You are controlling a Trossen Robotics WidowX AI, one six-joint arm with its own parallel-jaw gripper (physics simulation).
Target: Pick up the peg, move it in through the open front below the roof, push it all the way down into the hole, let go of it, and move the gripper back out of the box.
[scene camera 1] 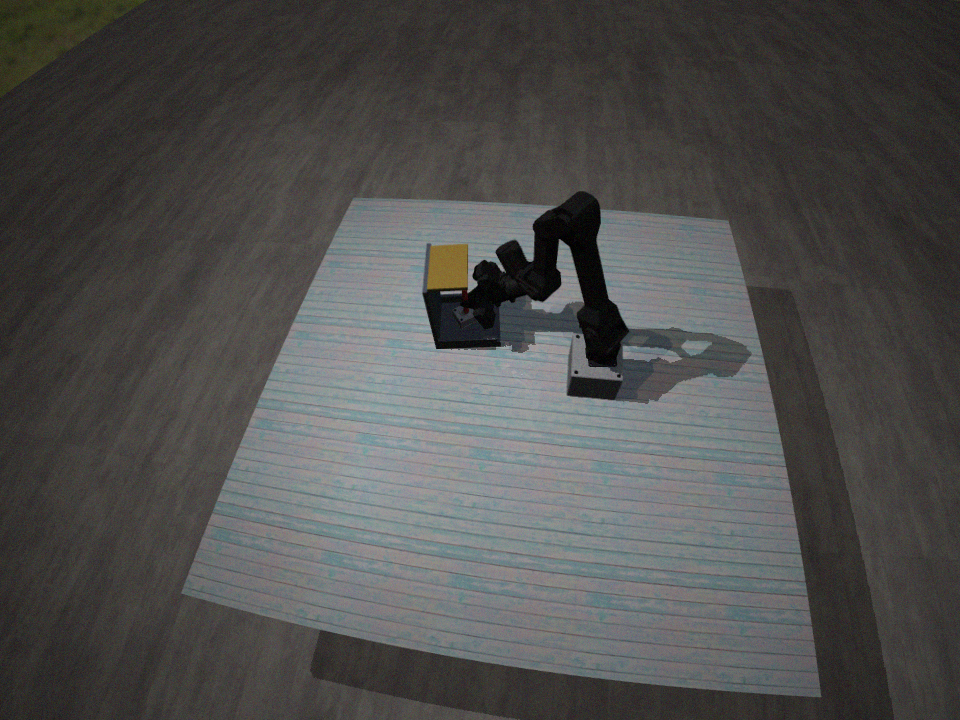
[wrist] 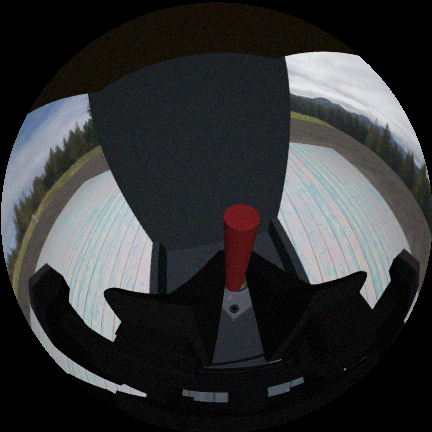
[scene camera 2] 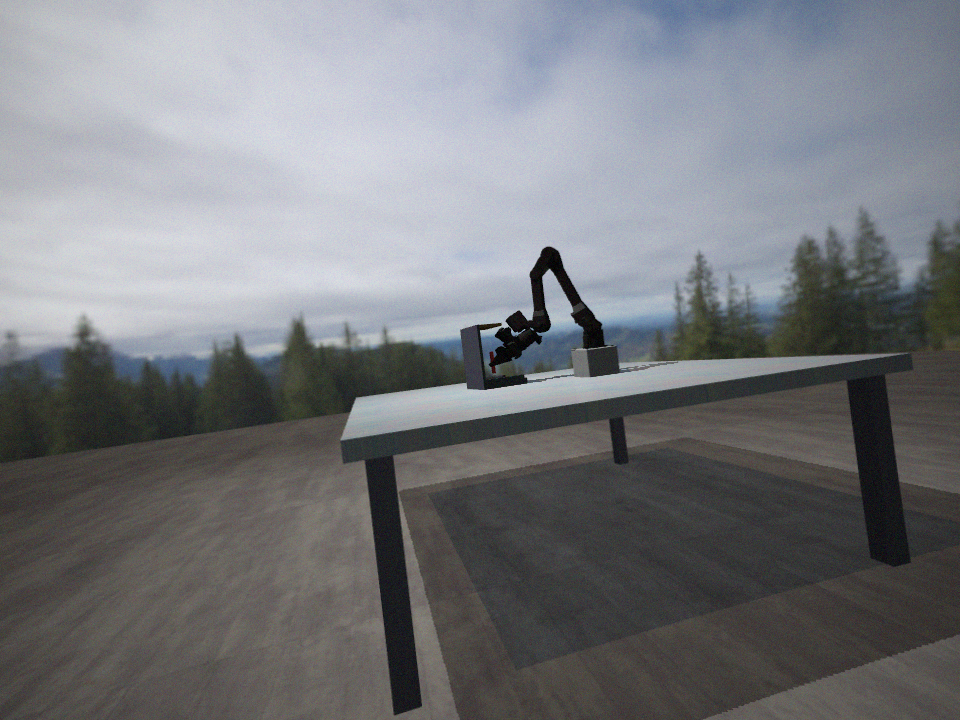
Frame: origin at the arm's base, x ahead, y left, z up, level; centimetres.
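Seen in the pictures: gripper, fingertip midpoint: (scene camera 1: 461,302) (wrist: 234,255) (scene camera 2: 490,365); arm's base at its link origin: (scene camera 1: 601,354) (scene camera 2: 594,347).
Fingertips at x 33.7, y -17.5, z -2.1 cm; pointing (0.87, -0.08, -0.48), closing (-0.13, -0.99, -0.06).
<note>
Offsets run from my fingertips to a thing's top centre. "spot": to the spot under its first point. Level surfaces: height alone.
My gripper (scene camera 1: 471,305) (scene camera 2: 494,364) (wrist: 234,255) is shut on the red peg {dy +0.1, dx -1.1, dz +5.1 cm} (scene camera 1: 465,297) (scene camera 2: 491,358) (wrist: 241,245). It holds the peg roughly upright inside the box, below the yellow roof {dy +0.9, dx -1.3, dz +14.6 cm} (scene camera 1: 448,267) (scene camera 2: 489,326) and in front of the dark back wall (scene camera 2: 472,358) (wrist: 200,145). A light grey block {dy -0.1, dx -0.5, dz -3.7 cm} (scene camera 1: 462,318) (wrist: 240,301) sits on the box floor under the peg. A bit of yellow shows beside the peg's lower part in the wrist view. The fingers and peg hide the hole, and I cannot tell whether the peg's lower end is in it.
The box's dark base {spot: dy +5.2, dx -1.3, dz -6.9 cm} (scene camera 1: 467,334) has low side rims {spot: dy -6.0, dx +1.4, dz -4.5 cm} (wrist: 287,252). The roof's dark underside (wrist: 215,27) hangs above the wrist camera. The arm's grey pedestal (scene camera 1: 595,381) (scene camera 2: 595,361) stands to the right of the box on the striped table {dz -7.8 cm} (scene camera 1: 496,496) (scene camera 2: 659,381).
</note>
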